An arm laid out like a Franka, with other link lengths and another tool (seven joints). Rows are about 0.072 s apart.
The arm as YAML. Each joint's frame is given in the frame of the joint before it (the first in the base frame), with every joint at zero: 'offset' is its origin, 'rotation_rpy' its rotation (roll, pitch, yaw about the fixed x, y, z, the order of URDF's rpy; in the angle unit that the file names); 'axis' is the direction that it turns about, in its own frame. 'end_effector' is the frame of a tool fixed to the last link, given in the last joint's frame.
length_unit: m
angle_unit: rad
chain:
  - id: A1
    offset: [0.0, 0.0, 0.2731]
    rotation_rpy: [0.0, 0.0, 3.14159]
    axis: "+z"
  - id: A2
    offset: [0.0, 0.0, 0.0]
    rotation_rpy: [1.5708, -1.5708, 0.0]
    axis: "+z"
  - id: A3
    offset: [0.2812, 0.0, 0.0]
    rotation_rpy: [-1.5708, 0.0, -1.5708]
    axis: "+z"
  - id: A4
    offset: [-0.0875, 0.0, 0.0]
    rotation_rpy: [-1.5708, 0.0, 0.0]
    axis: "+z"
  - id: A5
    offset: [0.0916, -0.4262, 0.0]
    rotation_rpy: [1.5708, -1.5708, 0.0]
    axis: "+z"
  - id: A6
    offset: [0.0, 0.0, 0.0]
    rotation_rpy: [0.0, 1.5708, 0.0]
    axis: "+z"
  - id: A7
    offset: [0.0, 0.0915, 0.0]
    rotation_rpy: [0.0, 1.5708, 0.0]
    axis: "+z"
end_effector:
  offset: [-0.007, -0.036, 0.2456]
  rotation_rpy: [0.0, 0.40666, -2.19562]
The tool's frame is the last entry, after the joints.
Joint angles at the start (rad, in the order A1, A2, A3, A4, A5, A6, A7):
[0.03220, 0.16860, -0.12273, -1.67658, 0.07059, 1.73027, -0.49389]
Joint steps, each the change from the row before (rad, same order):
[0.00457, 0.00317, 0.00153, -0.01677, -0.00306, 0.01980, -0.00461]
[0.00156, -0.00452, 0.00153, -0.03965, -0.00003, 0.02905, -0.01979]
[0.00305, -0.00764, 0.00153, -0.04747, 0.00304, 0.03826, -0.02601]
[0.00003, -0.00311, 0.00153, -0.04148, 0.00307, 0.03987, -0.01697]
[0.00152, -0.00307, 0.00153, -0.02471, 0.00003, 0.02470, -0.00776]
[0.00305, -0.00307, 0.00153, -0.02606, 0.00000, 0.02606, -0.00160]
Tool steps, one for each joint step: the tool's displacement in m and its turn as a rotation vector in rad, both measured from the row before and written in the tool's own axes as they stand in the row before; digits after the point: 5 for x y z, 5 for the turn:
[-0.00586, -0.00025, 0.00739, 0.00521, 0.00383, -0.00848]
[-0.00522, 0.00187, 0.01441, 0.00297, 0.00267, -0.02106]
[-0.00684, 0.00251, 0.01545, 0.00815, -0.00197, -0.02606]
[-0.00580, 0.00081, 0.01535, 0.00626, -0.00301, -0.01368]
[-0.00390, 0.00095, 0.00811, 0.00621, -0.00088, -0.00740]
[-0.00483, 0.00175, 0.00836, 0.00439, -0.00059, -0.00305]

